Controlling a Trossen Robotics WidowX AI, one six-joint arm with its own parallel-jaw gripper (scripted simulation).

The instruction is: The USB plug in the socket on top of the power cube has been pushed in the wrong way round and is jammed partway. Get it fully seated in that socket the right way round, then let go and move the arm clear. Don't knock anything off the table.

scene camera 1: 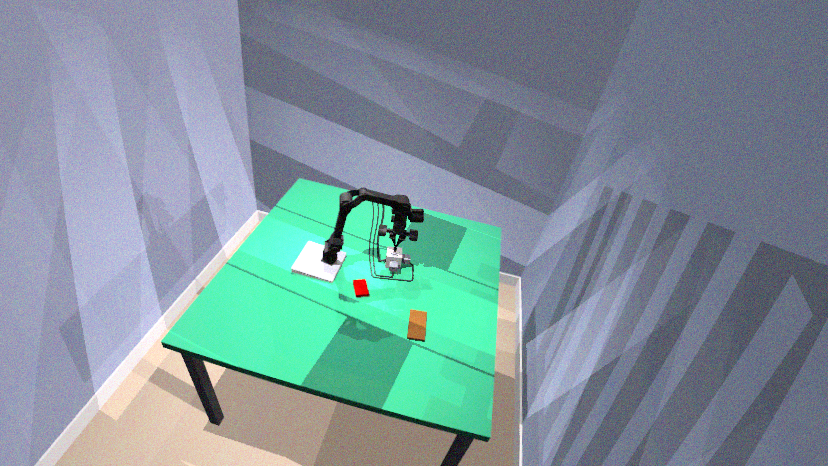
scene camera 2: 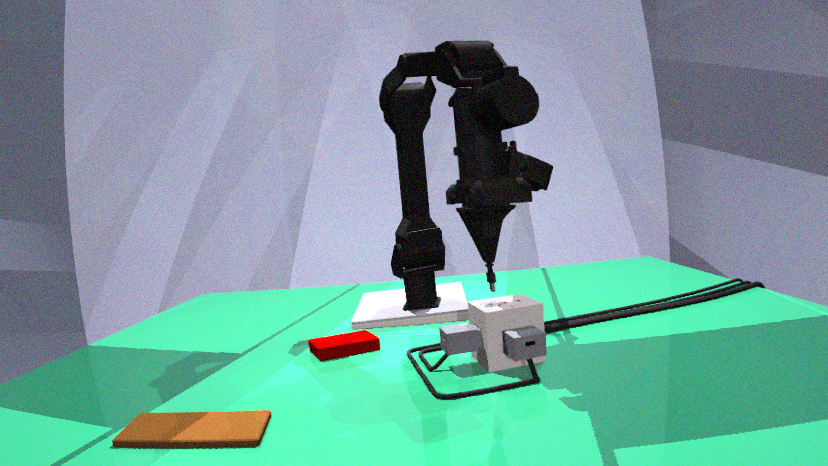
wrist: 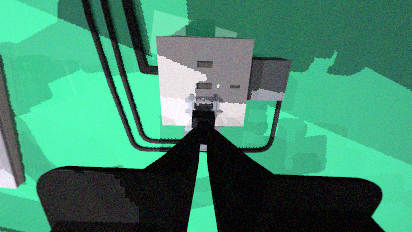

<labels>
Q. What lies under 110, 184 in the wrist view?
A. The gripper.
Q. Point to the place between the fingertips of the gripper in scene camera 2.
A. At 488, 262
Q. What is the gripper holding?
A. A USB plug.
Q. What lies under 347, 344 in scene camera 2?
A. A red block.
</labels>
